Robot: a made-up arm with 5 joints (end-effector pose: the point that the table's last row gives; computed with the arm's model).
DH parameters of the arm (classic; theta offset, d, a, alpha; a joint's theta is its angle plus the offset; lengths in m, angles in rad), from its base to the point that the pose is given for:
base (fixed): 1.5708 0.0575 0 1.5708
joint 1: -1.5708 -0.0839 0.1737 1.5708
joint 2: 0 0.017 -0.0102 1.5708
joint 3: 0 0.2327 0.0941 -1.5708
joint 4: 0 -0.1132 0.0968 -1.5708
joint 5: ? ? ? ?
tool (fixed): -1.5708 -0.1 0 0
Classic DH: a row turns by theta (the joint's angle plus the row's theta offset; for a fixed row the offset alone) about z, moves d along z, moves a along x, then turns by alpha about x.
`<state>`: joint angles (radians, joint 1 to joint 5).
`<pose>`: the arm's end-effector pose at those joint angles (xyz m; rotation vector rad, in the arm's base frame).
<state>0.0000 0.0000 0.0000 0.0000 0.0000</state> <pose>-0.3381 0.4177 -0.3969 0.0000 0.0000 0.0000</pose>
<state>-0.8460 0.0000 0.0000 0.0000 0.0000</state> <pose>-0.3381 -0.0633 -0.5565 -0.8460 0.0000 0.0000</pose>
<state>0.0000 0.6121 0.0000 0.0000 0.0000</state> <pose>-0.1307 0.4177 -0.4920 0.0000 -0.6121 0.0000</pose>
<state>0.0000 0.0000 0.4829 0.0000 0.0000</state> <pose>-0.3381 0.2329 -0.5655 -0.4829 0.0000 0.0000</pose>
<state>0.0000 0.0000 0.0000 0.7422 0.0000</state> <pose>-0.1994 0.4177 -0.3597 0.0000 -0.7422 0.0000</pose>
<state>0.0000 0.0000 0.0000 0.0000 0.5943</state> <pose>-0.3381 0.4186 -0.1997 0.5943 0.0000 0.0000</pose>
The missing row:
joint 5: 1.5708 -0.0215 0.3215 -1.5708
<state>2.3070 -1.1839 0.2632 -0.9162 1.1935</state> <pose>-0.1749 -0.1388 0.3401 1.5582 2.2087 1.4380</pose>
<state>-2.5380 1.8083 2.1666 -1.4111 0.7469</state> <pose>0.2505 0.0884 0.4667 -0.8883 -2.3040 0.4096</pose>
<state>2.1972 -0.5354 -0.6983 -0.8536 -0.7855</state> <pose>-0.5903 -0.2705 0.3636 1.8970 -0.0165 1.5789</pose>
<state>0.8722 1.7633 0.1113 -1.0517 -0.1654</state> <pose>0.2328 0.6832 -0.0303 0.6571 -0.5725 -0.4585</pose>
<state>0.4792 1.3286 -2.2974 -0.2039 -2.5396</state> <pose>-0.1949 0.5017 -0.1874 0.0901 -1.4134 -0.3928</pose>
